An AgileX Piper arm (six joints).
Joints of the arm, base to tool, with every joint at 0 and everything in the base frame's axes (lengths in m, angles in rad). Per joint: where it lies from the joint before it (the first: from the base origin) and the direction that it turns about. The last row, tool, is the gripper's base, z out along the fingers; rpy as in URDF.
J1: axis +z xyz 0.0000 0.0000 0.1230
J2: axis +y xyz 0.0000 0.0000 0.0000
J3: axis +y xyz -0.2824 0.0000 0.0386
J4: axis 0.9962 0 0.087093 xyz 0.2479 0.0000 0.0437
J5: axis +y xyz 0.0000 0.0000 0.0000
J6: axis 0.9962 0 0.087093 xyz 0.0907 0.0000 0.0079
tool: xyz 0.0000 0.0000 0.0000 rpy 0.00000 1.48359 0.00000
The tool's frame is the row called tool.
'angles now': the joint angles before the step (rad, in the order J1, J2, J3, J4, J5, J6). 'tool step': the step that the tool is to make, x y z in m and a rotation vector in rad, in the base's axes. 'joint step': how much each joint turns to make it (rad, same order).
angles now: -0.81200, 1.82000, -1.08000, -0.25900, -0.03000, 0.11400
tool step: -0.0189, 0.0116, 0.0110, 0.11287, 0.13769, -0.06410
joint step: -0.00001, -0.07481, 0.00192, 0.01189, 0.25789, 0.00710
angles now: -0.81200, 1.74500, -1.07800, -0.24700, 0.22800, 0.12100
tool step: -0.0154, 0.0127, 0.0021, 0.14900, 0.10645, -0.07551
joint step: 0.00020, -0.04103, -0.00008, 0.05780, 0.22814, 0.00434
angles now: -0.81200, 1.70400, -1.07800, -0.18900, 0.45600, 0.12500
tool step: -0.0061, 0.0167, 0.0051, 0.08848, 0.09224, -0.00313
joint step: 0.02594, -0.03606, -0.00001, 0.01506, 0.16606, -0.00511
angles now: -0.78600, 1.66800, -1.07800, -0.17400, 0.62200, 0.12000
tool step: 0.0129, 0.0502, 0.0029, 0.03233, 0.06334, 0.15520
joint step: 0.14701, -0.06987, 0.06398, -0.00303, 0.07389, -0.01995
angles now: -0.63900, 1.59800, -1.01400, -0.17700, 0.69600, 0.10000
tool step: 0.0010, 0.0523, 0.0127, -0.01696, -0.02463, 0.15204
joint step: 0.15113, -0.12200, 0.08720, -0.00012, 0.00482, -0.00177
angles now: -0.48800, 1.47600, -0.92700, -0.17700, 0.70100, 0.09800
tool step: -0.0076, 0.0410, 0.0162, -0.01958, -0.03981, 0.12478
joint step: 0.12783, -0.12002, 0.05617, 0.00008, 0.01982, -0.00019
